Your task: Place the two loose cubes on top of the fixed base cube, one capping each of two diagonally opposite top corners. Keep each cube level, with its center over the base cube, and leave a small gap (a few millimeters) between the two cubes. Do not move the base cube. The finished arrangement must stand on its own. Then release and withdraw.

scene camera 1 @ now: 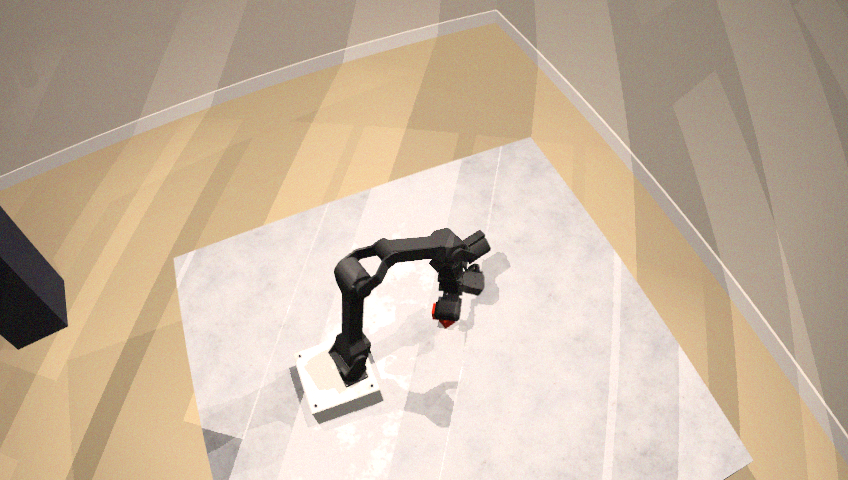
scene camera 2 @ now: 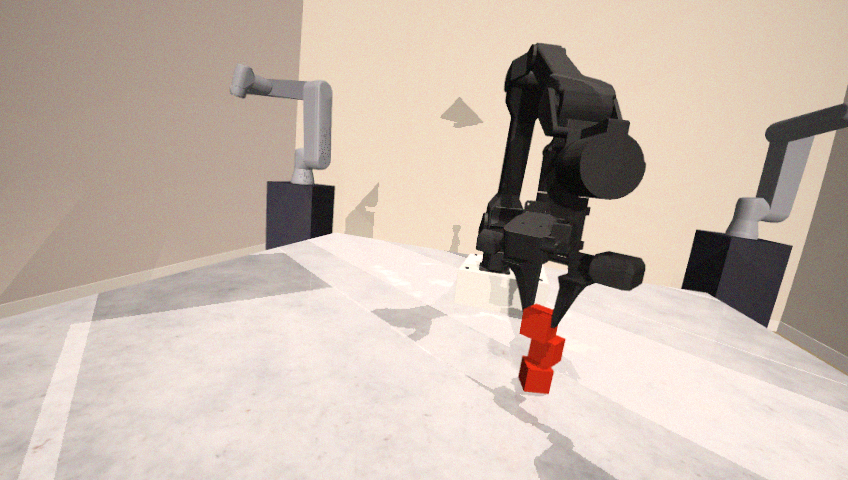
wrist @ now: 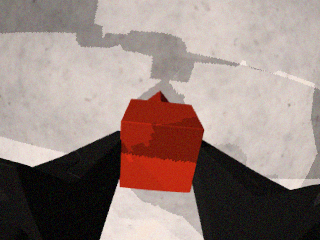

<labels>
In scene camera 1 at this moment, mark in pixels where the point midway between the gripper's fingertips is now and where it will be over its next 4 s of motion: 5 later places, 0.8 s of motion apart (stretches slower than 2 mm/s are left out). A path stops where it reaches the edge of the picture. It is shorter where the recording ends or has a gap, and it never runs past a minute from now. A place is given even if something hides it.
My gripper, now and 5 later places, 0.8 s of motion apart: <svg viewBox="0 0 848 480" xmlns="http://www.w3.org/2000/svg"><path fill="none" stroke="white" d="M452 303L452 311L452 312L452 306L451 299L413 271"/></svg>
</labels>
